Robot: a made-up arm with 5 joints. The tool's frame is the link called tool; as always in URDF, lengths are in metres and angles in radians. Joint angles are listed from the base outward. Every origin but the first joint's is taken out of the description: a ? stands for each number. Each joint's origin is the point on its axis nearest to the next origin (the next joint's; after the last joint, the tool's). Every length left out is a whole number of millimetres.
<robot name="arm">
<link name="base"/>
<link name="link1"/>
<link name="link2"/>
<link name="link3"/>
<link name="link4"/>
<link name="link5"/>
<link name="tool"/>
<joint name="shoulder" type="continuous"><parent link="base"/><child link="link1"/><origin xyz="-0.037 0 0.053" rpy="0 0 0"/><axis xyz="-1 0 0"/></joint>
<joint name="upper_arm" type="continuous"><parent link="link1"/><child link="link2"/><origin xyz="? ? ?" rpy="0 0 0"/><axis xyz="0 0 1"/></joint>
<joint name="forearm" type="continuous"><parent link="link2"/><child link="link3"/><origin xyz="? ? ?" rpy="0 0 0"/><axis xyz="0 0 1"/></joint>
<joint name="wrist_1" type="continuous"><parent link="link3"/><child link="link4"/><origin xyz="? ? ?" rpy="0 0 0"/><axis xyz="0 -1 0"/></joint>
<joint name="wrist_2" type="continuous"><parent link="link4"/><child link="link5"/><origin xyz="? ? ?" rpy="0 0 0"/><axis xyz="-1 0 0"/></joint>
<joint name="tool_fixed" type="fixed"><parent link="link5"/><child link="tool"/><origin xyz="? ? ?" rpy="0 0 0"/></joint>
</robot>
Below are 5 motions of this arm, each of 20 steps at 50 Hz.
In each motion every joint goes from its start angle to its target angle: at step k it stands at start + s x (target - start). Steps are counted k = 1, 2, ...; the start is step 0. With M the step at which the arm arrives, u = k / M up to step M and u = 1 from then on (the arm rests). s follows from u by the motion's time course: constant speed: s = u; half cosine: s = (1 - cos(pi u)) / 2; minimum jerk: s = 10 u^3 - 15 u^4 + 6 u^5.
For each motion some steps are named. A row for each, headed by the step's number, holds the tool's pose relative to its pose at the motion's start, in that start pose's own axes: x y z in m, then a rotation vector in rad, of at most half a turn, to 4 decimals.
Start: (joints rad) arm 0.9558 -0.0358 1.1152 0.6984 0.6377
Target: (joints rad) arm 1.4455 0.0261 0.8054 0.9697 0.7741
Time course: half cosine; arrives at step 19
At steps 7, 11, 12, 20:
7: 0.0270 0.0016 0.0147 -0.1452 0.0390 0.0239
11: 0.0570 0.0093 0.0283 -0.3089 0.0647 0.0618
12: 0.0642 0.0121 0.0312 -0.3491 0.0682 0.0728
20: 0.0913 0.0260 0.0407 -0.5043 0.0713 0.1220

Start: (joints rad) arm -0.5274 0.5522 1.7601 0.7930 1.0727
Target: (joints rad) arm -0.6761 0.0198 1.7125 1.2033 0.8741
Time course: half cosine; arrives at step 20
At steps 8, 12, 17, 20:
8: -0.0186 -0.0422 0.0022 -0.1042 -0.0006 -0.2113
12: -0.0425 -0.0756 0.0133 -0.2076 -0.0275 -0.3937
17: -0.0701 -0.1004 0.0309 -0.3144 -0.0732 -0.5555
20: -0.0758 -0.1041 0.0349 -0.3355 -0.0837 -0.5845

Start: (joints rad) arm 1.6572 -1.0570 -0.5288 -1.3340 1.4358
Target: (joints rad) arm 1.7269 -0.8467 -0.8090 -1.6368 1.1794
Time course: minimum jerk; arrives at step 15
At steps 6, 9, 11, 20:
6: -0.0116 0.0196 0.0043 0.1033 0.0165 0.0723
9: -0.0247 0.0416 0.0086 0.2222 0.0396 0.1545
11: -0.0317 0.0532 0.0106 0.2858 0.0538 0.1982
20: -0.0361 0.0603 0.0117 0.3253 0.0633 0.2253

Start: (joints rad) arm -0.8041 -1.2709 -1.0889 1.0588 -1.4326
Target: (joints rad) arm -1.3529 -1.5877 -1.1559 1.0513 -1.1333
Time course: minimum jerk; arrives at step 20
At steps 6, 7, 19, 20:
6: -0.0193 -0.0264 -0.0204 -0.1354 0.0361 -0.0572
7: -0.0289 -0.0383 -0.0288 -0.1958 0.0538 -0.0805
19: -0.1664 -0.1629 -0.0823 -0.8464 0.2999 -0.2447
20: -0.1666 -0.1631 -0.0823 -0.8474 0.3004 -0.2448

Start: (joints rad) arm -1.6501 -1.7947 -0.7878 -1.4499 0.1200
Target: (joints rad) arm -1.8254 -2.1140 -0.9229 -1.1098 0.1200
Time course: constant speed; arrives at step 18
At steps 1, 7, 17, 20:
1: 0.0046 0.0001 0.0061 0.0239 -0.0124 -0.0131
7: 0.0330 -0.0045 0.0420 0.1623 -0.0891 -0.1041
17: 0.0792 -0.0320 0.0966 0.3687 -0.2250 -0.2996
20: 0.0835 -0.0360 0.1015 0.3874 -0.2390 -0.3220

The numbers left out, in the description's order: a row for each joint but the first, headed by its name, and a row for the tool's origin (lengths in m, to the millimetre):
upper_arm: 0 -0.304 0.013
forearm: 0.12 0.138 0
wrist_1: -0.104 0.004 0
wrist_2: 0.164 0 -0.024
tool: 0 0.032 0.033

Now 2 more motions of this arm.
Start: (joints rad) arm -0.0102 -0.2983 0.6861 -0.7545 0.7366
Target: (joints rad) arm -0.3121 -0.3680 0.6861 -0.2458 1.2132
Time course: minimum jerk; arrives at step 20
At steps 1, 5, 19, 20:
1: 0.0001 0.0000 0.0000 -0.0003 -0.0006 -0.0004
5: 0.0058 -0.0013 0.0044 -0.0229 -0.0562 -0.0343
19: 0.0415 -0.0237 0.0348 -0.1753 -0.4041 -0.4598
20: 0.0416 -0.0237 0.0348 -0.1755 -0.4043 -0.4605

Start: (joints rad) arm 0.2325 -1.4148 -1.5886 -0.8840 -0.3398
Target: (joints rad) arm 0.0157 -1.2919 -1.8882 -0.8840 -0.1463
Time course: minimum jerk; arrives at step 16
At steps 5, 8, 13, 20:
5: 0.0112 -0.0104 -0.0101 -0.0348 -0.0114 -0.0490
8: 0.0305 -0.0303 -0.0269 -0.0968 -0.0303 -0.1365
13: 0.0560 -0.0615 -0.0479 -0.1842 -0.0544 -0.2606
20: 0.0586 -0.0650 -0.0499 -0.1936 -0.0568 -0.2741

